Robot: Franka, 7 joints.
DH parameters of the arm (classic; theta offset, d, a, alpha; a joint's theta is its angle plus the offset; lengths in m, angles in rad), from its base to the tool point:
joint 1: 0 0.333 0 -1.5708
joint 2: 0 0 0 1.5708
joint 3: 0 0.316 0.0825 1.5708
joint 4: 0 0 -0.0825 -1.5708
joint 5: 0 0.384 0 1.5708
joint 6: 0 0 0.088 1.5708
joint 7: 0 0.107 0 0
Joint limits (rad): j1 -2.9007..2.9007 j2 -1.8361..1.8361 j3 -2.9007..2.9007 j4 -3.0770..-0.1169 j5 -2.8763..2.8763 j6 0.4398..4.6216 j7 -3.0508..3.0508
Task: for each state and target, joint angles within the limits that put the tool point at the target. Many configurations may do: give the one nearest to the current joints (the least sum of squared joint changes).
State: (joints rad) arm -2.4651 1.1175 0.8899 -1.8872 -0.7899 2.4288 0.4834
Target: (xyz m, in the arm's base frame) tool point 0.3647 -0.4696 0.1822
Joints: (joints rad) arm -2.0579 1.1742 1.1630 -2.0139 -0.7903 2.4601 0.4834
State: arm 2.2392 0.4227 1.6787 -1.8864 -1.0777 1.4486 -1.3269
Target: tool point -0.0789 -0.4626 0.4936
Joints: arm 2.6558 0.3784 2.1849 -2.1057 -0.9382 1.3947 -1.3269
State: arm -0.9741 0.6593 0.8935 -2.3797 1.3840 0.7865 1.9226
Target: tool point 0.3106 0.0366 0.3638
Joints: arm -1.2447 0.5225 1.0453 -2.6000 1.2345 0.4398 1.9226
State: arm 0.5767 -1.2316 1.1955 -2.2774 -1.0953 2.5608 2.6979
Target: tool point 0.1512 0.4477 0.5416
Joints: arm 0.0111 -0.8798 1.0270 -2.3455 -1.0923 2.5187 2.6979
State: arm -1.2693 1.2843 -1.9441 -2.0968 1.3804 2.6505 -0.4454
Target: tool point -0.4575 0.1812 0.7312
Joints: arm -1.7788 0.8346 -2.1499 -1.9496 1.3636 2.6617 -0.4454
